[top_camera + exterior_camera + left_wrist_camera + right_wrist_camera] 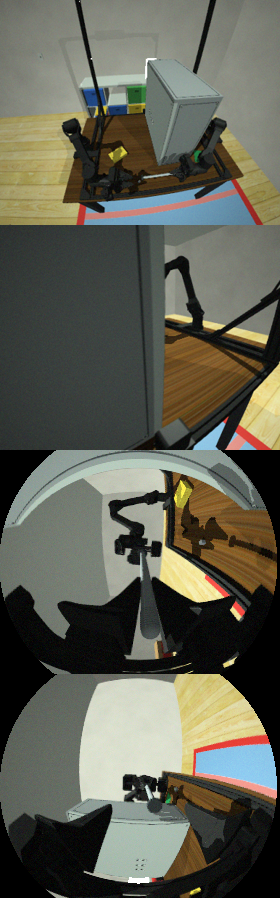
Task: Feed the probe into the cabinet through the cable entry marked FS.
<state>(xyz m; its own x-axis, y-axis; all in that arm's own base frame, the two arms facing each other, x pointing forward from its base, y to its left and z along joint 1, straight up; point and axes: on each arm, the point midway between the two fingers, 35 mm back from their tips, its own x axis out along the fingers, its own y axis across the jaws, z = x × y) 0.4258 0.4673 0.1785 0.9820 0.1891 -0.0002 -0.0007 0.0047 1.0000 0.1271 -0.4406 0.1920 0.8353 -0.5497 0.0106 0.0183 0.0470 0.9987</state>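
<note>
My right gripper is now 18 cm to the right of the probe and 1 cm above it.
My left hand is 8 cm to the left of the probe.
</note>
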